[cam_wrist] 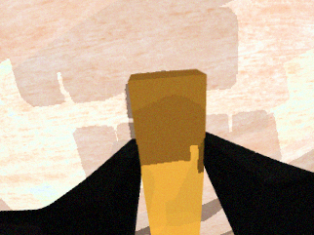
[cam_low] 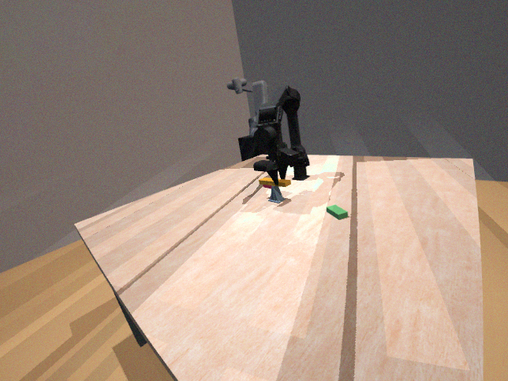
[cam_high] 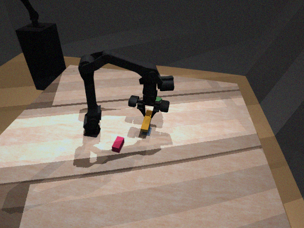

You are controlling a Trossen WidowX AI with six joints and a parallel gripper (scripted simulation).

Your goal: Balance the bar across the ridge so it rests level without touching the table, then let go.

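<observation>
The bar is 30 mm to the right of my gripper tip. From my gripper tip the other things lie so: green block 20 mm ahead, 220 mm to the left, 60 mm below; then magenta block 110 mm behind, 150 mm to the right, 60 mm below.
</observation>
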